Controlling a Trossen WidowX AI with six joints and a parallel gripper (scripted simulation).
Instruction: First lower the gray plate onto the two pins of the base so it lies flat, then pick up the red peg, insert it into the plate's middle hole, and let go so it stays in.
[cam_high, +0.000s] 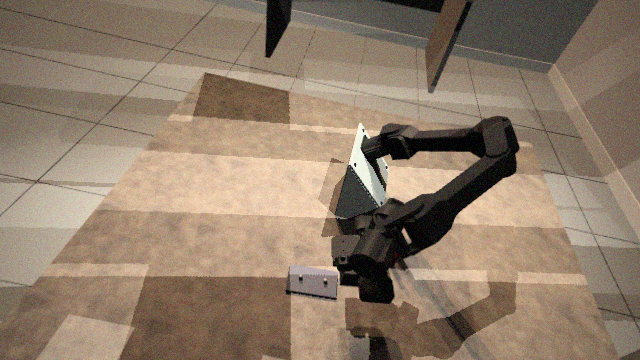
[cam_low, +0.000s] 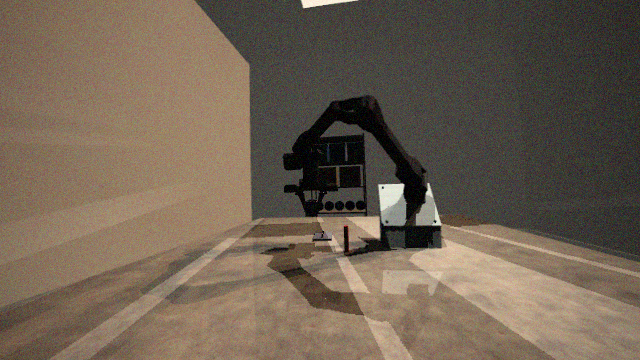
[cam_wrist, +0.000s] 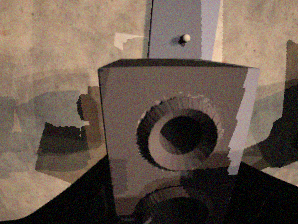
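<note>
Right now the flat base is 100 mm to the right of my gripper tip, 100 mm below it and 10 mm behind it. Round my gripper tip: red peg (130 mm behind, 80 mm to the left, 70 mm below); gray plate (30 mm above).
</note>
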